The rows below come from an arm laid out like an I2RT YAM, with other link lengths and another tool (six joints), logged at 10 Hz.
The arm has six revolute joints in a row. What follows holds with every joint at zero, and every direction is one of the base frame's.
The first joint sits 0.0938 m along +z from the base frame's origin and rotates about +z.
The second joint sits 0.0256 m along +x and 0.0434 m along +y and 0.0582 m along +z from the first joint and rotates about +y.
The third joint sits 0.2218 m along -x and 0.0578 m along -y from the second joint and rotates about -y.
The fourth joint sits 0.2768 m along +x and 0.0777 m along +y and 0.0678 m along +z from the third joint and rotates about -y.
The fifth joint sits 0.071 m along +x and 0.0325 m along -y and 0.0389 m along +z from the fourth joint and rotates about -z.
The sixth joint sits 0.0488 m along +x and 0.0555 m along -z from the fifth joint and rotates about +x.
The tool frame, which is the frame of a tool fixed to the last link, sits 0.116 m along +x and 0.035 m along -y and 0.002 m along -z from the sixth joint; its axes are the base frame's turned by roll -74.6, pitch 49.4 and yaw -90 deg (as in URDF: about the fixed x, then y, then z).
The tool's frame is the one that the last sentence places.
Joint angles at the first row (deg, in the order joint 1, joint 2, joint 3, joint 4, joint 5, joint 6):
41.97, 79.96, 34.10, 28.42, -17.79, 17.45
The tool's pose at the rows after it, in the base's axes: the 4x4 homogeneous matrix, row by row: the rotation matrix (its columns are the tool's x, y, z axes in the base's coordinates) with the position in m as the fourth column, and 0 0 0 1 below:
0.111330 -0.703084 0.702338 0.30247; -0.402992 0.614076 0.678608 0.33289; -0.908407 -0.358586 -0.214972 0.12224; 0 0 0 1
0.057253 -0.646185 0.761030 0.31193; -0.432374 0.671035 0.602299 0.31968; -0.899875 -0.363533 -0.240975 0.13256; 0 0 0 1
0.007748 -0.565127 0.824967 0.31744; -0.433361 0.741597 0.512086 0.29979; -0.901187 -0.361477 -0.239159 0.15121; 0 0 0 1
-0.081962 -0.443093 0.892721 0.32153; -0.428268 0.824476 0.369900 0.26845; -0.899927 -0.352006 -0.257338 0.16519; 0 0 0 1
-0.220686 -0.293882 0.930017 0.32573; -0.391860 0.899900 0.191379 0.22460; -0.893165 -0.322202 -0.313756 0.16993; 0 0 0 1
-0.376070 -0.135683 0.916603 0.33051; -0.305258 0.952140 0.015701 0.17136; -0.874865 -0.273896 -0.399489 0.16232; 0 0 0 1
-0.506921 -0.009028 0.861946 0.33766; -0.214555 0.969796 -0.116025 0.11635; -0.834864 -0.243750 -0.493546 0.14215; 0 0 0 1
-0.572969 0.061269 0.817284 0.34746; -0.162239 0.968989 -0.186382 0.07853; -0.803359 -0.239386 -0.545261 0.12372; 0 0 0 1
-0.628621 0.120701 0.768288 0.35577; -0.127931 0.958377 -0.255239 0.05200; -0.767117 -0.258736 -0.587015 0.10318; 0 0 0 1
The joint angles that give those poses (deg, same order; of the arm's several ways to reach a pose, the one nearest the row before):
41.92, 79.49, 35.12, 26.00, -16.29, 17.65
41.79, 76.94, 36.66, 20.71, -11.02, 19.05
41.57, 71.85, 36.67, 16.05, -5.07, 21.29
41.10, 66.31, 36.51, 9.79, 3.13, 24.98
38.54, 61.47, 36.83, 1.41, 10.30, 30.71
32.47, 57.97, 36.76, -6.85, 13.23, 37.32
23.10, 57.35, 36.15, -12.21, 11.02, 40.69
15.55, 59.86, 35.99, -12.65, 8.09, 40.44
11.10, 65.11, 36.94, -11.70, 8.08, 40.34

